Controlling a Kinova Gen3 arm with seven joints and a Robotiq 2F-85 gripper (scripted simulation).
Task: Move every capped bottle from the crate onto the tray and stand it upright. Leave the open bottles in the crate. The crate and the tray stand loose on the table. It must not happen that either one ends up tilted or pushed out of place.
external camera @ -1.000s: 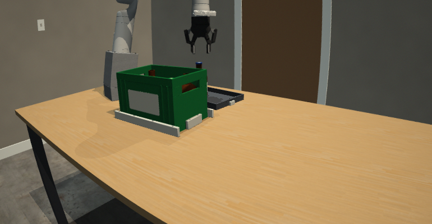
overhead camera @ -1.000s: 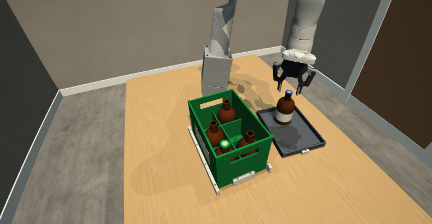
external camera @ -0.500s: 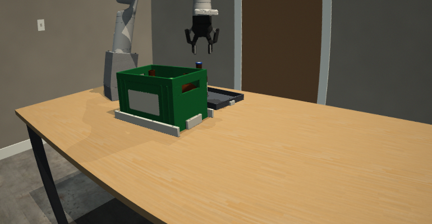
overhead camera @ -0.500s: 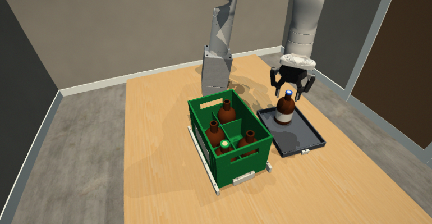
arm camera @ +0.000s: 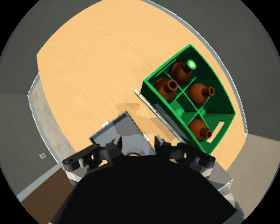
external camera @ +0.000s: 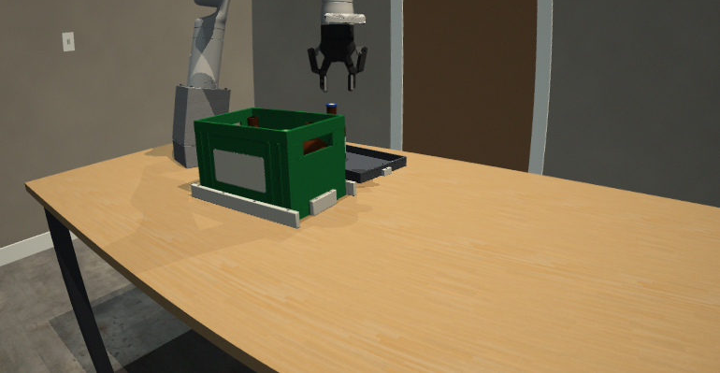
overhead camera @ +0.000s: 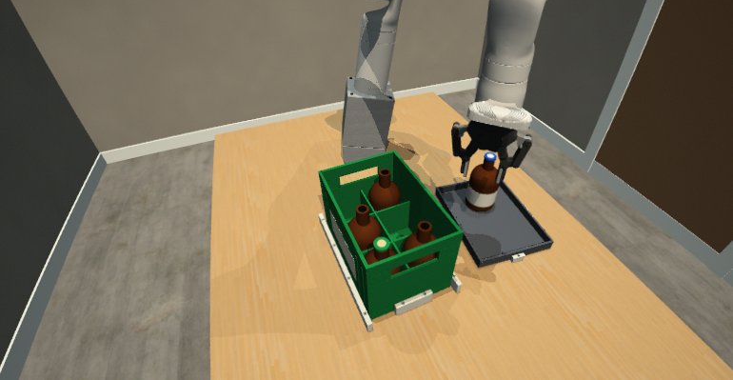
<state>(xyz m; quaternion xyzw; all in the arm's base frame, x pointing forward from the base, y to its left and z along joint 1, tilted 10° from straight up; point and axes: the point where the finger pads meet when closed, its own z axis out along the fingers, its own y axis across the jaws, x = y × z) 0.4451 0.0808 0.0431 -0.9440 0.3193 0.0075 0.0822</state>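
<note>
My hand is 4 cm past the green crate, 18 cm to the left of it and 14 cm above it. Also, from my hand: dark tray: 6 cm behind, 10 cm to the left, 22 cm below.
</note>
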